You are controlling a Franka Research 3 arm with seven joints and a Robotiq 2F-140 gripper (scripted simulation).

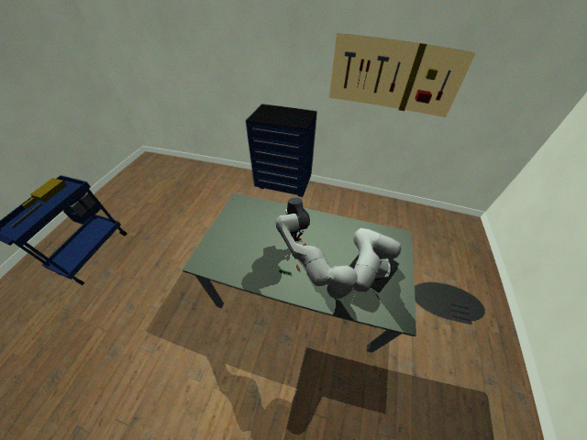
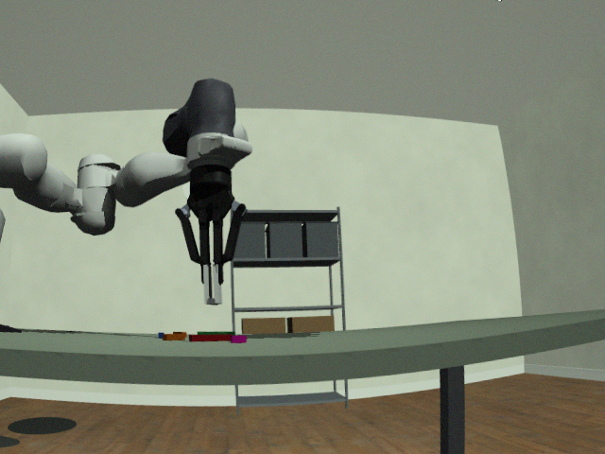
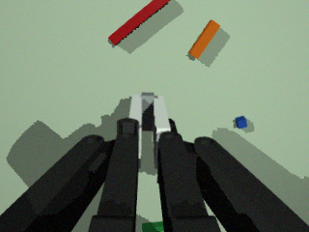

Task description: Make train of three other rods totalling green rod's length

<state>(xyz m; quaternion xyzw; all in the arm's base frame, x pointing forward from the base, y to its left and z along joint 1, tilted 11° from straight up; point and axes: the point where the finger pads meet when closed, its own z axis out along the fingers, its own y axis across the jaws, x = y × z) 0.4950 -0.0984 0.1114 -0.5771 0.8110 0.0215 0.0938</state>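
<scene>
The blue rod is 9 cm below my hand, 9 cm behind it and 6 cm to the left of it. Round my hand: grey rod 3 cm below; magenta rod 15 cm to the right, 9 cm below, 2 cm ahead; red rod 9 cm below, 8 cm to the right, 1 cm behind.
</scene>
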